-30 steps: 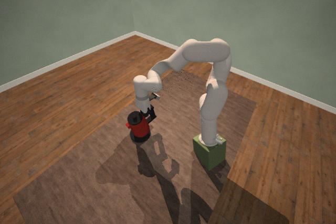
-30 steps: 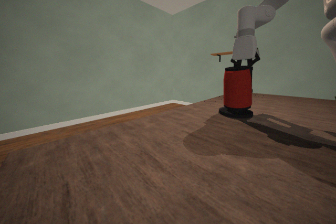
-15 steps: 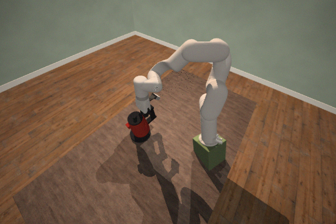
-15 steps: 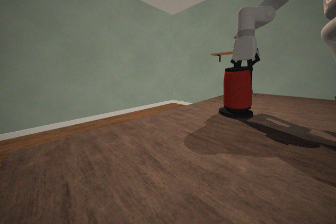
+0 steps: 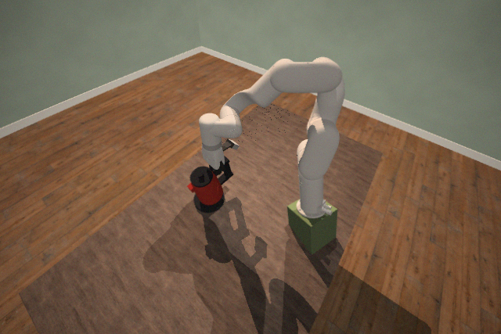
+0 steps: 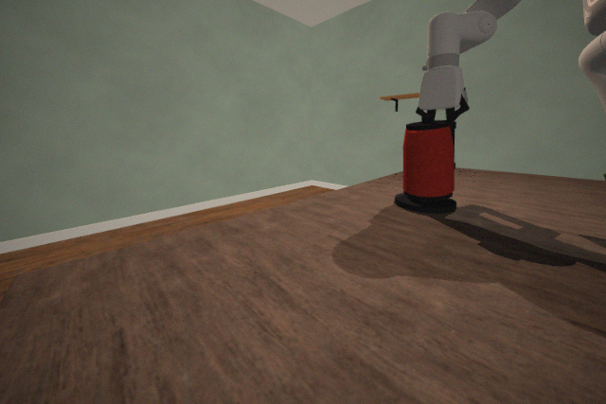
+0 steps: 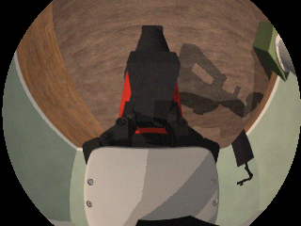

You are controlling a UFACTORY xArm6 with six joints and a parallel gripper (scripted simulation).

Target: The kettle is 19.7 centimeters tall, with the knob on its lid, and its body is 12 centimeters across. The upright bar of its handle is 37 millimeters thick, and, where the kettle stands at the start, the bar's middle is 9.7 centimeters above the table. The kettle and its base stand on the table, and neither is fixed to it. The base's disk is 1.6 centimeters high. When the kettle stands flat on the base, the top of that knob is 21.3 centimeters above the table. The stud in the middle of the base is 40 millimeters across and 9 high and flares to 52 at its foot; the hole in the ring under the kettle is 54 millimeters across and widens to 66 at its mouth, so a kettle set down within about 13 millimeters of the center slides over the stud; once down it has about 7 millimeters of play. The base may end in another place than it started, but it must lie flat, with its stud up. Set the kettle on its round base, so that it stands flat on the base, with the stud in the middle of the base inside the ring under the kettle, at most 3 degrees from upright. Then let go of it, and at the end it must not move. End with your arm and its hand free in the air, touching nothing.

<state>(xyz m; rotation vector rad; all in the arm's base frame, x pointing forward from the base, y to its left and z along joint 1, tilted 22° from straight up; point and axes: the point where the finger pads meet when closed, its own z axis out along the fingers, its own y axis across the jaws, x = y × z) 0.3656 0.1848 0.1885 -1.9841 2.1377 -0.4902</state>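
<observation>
Now: hand 6 cm above the red kettle and 3 cm to the right of it. The rest, counted from my hand: round kettle base 18 cm below, 6 cm to the left, 1 cm ahead.
</observation>
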